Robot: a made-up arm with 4 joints.
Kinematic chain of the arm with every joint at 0, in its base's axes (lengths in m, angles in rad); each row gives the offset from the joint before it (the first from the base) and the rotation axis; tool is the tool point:
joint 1: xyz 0 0 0.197 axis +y
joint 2: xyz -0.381 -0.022 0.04 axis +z
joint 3: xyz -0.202 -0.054 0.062 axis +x
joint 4: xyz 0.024 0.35 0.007 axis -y
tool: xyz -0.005 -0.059 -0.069
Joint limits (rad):
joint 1: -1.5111..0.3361
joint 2: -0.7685..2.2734
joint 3: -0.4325..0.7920
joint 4: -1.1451..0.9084
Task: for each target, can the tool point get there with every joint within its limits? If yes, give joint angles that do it. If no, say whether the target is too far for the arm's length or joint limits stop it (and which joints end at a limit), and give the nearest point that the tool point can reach.
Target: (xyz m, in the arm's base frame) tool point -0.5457 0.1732 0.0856
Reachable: yes | joints -0.2088 0.1859 -0.1726 0.7095
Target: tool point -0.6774 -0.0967 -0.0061
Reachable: yes | joints -0.5501 1.0785 0.4565 -0.3907
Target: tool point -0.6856 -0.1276 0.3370
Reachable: yes | joints 0.0163 1.1635 0.2581 -0.5537
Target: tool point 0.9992 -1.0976 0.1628
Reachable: no: too far | nearest point 0.0331 -0.3220 -0.1863 | short by 1.287 m
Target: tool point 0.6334 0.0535 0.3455
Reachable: no: joint limits stop it (at a limit: joint 1, joint 2, joint 3, joint 4) | nearest point 0.0355 0.2053 -0.1432 | short by 0.787 m
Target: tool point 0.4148 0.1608 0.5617
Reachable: no: joint limits stop it (at a limit: joint 1, joint 2, joint 4) | nearest point -0.2323 0.2088 0.5450 | short by 0.649 m
